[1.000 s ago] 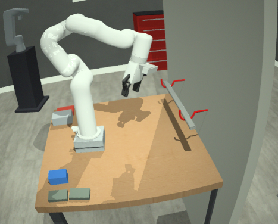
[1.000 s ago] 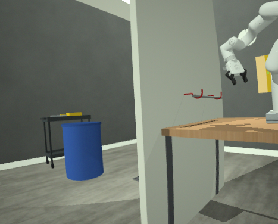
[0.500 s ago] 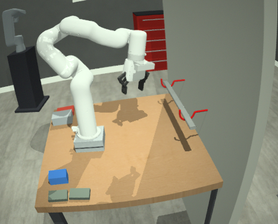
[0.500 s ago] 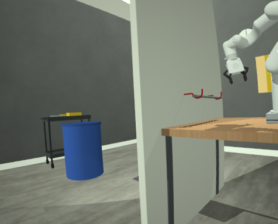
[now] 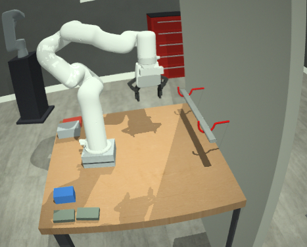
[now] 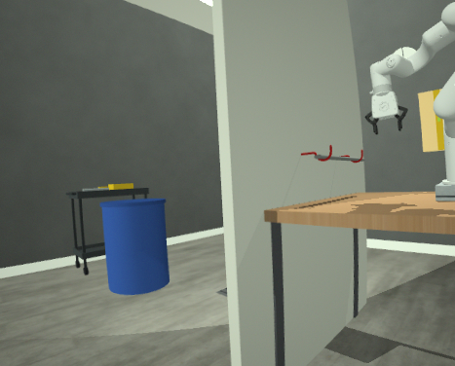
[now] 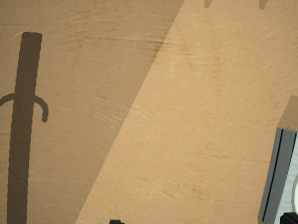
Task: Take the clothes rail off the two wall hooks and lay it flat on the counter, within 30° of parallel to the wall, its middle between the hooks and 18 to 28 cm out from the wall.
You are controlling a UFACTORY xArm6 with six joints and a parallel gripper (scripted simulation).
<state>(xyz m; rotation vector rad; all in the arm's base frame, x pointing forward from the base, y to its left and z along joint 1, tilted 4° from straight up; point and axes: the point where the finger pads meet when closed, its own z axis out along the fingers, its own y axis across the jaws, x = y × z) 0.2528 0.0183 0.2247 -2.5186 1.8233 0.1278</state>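
The clothes rail lies 20 cm ahead of my hand, 4 cm to the left of it and 10 cm below it. The rest, counted from my hand: wall: 32 cm ahead, 9 cm to the left, 14 cm above; grey block: 49 cm behind, 20 cm to the left, 26 cm below; blue block: 35 cm behind, 34 cm to the right, 26 cm below.
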